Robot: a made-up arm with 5 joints.
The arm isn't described. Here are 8 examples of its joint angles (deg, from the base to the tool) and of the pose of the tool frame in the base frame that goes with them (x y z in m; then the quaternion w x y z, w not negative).
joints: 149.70 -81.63 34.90 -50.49 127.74
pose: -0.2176 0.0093 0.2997 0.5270 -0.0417 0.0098 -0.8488
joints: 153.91 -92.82 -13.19 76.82 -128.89
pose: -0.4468 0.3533 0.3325 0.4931 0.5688 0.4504 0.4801
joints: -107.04 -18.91 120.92 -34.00 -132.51
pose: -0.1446 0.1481 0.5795 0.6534 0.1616 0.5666 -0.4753
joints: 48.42 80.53 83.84 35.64 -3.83
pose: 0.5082 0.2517 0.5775 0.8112 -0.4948 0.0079 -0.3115
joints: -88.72 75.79 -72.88 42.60 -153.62
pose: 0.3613 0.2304 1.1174 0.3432 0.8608 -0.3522 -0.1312
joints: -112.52 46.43 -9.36 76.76 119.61
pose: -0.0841 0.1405 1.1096 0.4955 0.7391 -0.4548 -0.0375
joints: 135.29 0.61 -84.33 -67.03 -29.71
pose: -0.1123 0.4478 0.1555 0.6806 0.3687 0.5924 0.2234
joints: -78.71 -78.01 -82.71 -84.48 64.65
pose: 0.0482 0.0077 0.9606 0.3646 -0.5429 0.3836 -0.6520
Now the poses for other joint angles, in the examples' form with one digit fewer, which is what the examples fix.
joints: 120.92 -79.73 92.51 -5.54 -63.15
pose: -0.037 0.026 0.455 0.261 0.306 -0.915 0.000
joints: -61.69 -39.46 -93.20 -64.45 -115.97
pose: 0.199 0.068 1.075 0.444 -0.169 -0.811 -0.342
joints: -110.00 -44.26 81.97 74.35 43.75
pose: 0.121 -0.008 0.895 0.420 0.835 -0.102 0.340
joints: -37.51 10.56 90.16 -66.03 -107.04
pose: 0.119 0.195 0.823 0.046 -0.243 0.424 -0.871
